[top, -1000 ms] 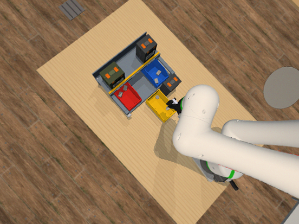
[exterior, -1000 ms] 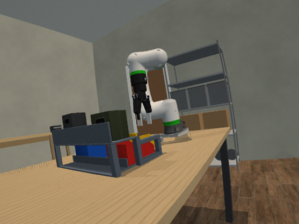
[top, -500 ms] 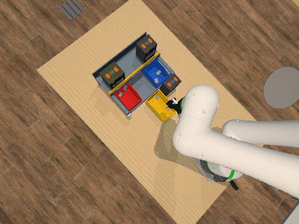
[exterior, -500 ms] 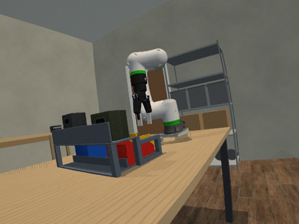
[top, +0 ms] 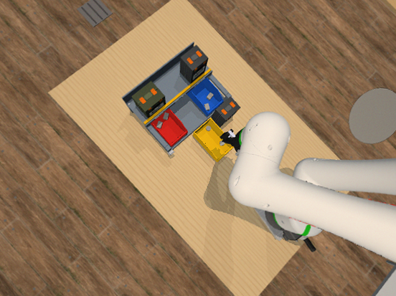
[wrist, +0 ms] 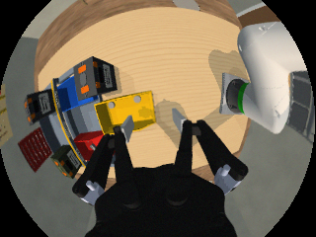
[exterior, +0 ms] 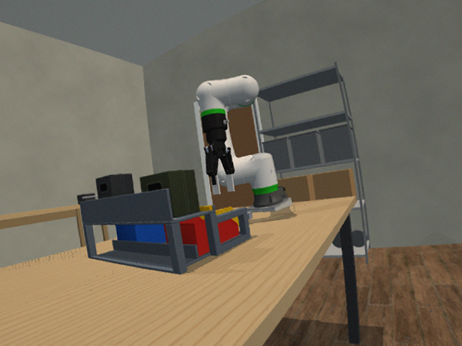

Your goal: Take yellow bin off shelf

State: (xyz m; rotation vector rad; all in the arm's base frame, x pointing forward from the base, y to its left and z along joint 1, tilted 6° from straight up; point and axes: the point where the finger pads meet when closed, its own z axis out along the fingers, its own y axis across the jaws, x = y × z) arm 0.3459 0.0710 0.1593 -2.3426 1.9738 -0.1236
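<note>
Now: the yellow open bin 110 mm below my hand, 80 mm ahead of it and 10 mm to the left of it. The rest, counted from my hand: red bin: 250 mm ahead, 160 mm to the left, 100 mm below; then blue bin: 290 mm ahead, 100 mm below, 60 mm to the right; then black box: 380 mm ahead, 50 mm to the right, 10 mm above.
</note>
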